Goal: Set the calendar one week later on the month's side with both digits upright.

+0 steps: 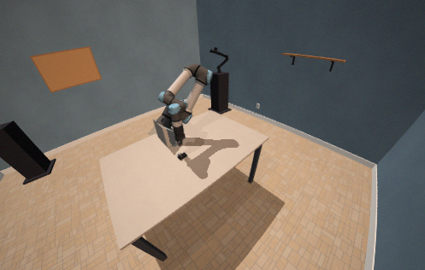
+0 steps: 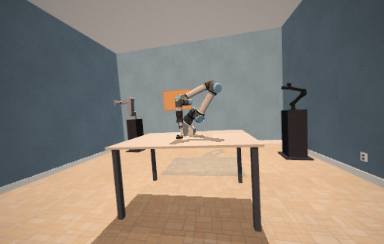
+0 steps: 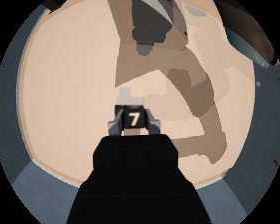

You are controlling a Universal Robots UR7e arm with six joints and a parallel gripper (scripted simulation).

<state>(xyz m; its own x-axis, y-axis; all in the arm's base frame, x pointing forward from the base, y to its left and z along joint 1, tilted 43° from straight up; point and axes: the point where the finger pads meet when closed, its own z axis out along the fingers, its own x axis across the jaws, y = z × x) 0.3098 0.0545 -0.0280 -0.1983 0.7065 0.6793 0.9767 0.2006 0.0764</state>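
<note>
My gripper is now 11 cm above the dark calendar cube, 3 cm to the left of it and 3 cm short of it. From my hand the other things lie so: calendar tray (13 cm below, 2 cm ahead, 1 cm to the right).
</note>
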